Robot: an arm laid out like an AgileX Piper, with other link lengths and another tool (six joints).
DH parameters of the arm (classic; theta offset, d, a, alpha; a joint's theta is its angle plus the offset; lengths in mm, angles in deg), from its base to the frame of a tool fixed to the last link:
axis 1: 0 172.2 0 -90
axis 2: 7.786 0 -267.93 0
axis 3: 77.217 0 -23.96 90
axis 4: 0 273.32 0 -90
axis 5: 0 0 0 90
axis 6: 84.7 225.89 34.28 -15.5
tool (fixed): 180 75.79 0 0
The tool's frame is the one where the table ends.
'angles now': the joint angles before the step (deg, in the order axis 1, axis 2, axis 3, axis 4, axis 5, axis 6). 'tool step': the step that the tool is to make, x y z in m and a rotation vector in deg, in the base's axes. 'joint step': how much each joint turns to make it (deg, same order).
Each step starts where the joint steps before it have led.
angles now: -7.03 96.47 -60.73 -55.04 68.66 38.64
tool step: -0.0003 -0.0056 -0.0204 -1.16 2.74 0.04
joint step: -0.01 4.40 0.00 -2.04 -0.38 2.08
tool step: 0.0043 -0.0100 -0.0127 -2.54 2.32 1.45
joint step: 0.01 3.93 0.01 -3.89 -0.53 2.10
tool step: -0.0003 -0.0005 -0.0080 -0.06 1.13 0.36
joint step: 0.00 1.44 -0.01 -0.47 -0.28 0.22
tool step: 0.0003 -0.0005 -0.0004 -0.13 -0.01 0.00
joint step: 0.00 0.16 -0.01 -0.18 -0.01 0.21
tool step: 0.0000 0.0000 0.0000 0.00 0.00 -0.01
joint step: 0.00 0.01 -0.01 0.01 0.01 0.00
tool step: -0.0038 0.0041 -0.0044 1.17 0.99 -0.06
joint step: -0.01 -0.01 0.01 1.36 -0.01 -1.41
